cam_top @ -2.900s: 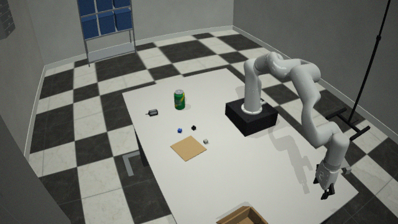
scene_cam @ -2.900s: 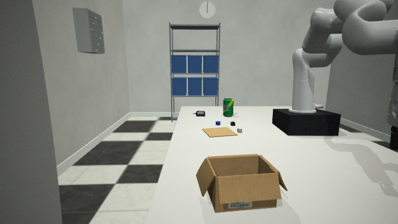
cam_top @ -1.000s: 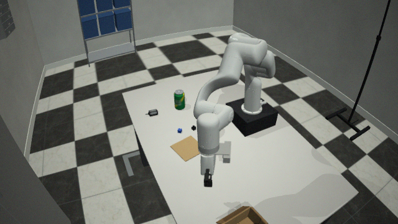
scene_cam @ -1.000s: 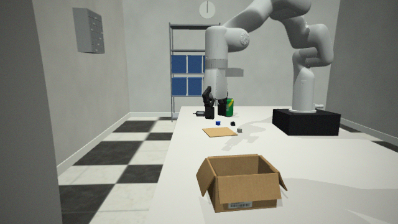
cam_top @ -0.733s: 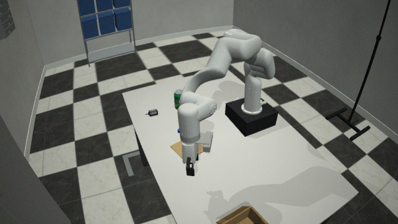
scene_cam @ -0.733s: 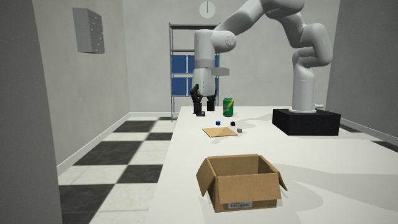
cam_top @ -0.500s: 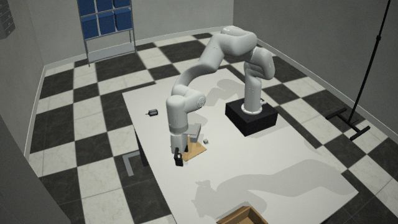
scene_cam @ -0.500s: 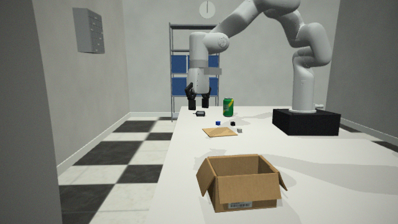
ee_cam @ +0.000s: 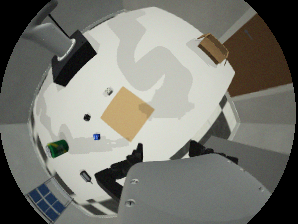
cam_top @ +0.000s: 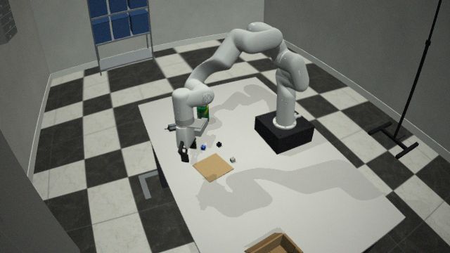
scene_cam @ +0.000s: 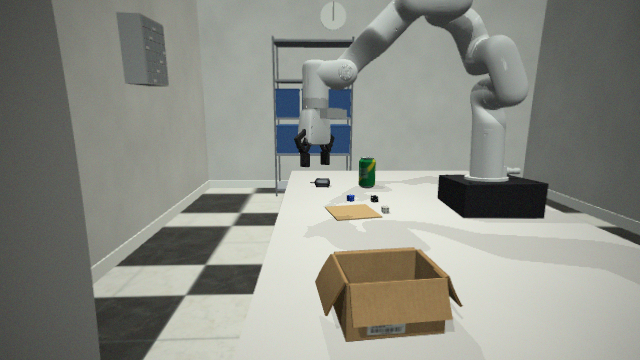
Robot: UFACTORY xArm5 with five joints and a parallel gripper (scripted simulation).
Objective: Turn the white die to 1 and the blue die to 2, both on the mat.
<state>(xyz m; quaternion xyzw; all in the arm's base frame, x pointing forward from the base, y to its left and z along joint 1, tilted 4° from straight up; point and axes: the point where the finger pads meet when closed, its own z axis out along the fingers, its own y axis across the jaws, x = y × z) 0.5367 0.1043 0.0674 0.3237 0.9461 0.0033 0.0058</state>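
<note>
Right now my hand is 12 cm past the blue die, 18 cm to the left of it and 15 cm above it. Also, from my hand: tan mat 11 cm behind, 4 cm to the right, 16 cm below; then black die 20 cm behind, 17 cm to the right, 15 cm below; then white die 22 cm behind, 4 cm to the right, 15 cm below.
</note>
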